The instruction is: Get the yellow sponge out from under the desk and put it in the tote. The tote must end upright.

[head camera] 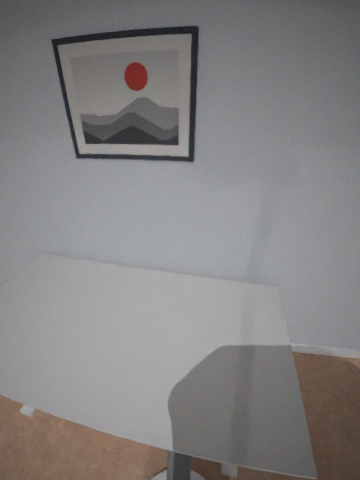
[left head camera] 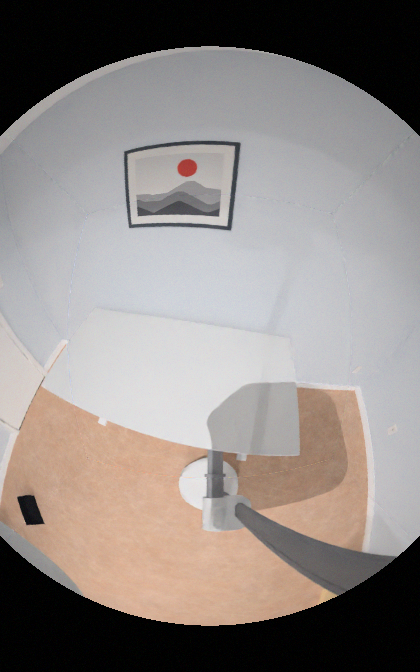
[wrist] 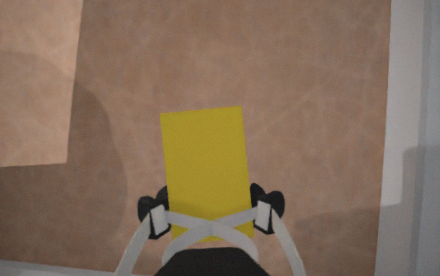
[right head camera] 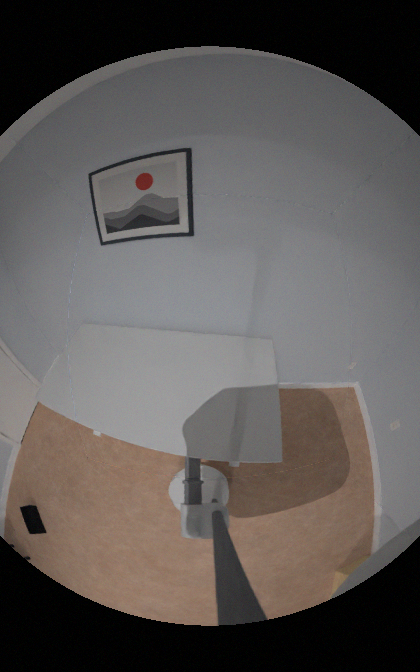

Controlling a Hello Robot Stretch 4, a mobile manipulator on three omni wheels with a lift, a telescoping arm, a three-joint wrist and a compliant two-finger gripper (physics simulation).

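Places are measured from the robot's base along level axes (x up, y ahead, z left), in millimetres.
Pixels of known places: gripper, fingertip midpoint: [wrist: 211,201].
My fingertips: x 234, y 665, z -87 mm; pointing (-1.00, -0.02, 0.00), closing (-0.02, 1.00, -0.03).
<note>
Behind a point stands the place of what it marks.
The yellow sponge [wrist: 207,150] {x 276, y 667, z -39 mm} is between the two fingertips of my gripper [wrist: 211,201] {x 234, y 665, z -87 mm} in the wrist view. The pads touch its long sides near the lower end, so the gripper is shut on it. The brown floor lies behind it and the sponge looks raised off it. The white desk [head camera: 125,345] {x 692, y 529, z 237 mm} [left head camera: 160,375] {x 693, y 566, z 293 mm} [right head camera: 145,390] stands against the wall; its top hides the gripper and sponge from the head views. I cannot make out the tote for certain in any view.
A pale baseboard [wrist: 406,90] {x 27, y 1004, z 32 mm} runs down the right of the wrist view. A black flat object [left head camera: 31,510] {x -29, y -827, z 1656 mm} [right head camera: 33,519] lies on the floor at the left. A yellowish tan piece [left head camera: 327,596] [right head camera: 345,575] shows at the lower right edge. My grey arm [left head camera: 215,480] {x 661, y 53, z -2 mm} [right head camera: 193,490] passes under the desk's front edge.
</note>
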